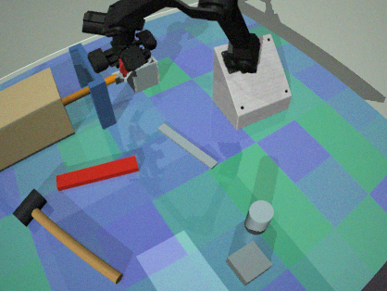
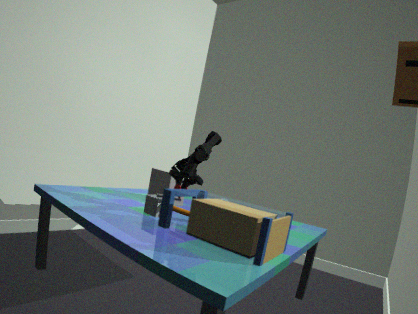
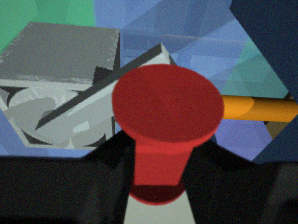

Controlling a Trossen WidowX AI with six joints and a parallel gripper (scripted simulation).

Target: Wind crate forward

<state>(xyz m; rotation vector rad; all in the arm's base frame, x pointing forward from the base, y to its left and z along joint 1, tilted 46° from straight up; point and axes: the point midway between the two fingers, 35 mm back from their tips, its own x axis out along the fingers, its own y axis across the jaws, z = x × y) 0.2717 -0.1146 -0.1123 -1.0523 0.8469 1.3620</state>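
Right now the crank handle is 3 cm behind my gripper tip, 1 cm to the right of it and 3 cm below it. The rest, counted from my gripper tip: grey flat bar: 8 cm behind, 26 cm to the left, 13 cm below; red knob: 1 cm to the left; grey winch: 9 cm behind, 7 cm to the right, 10 cm below.
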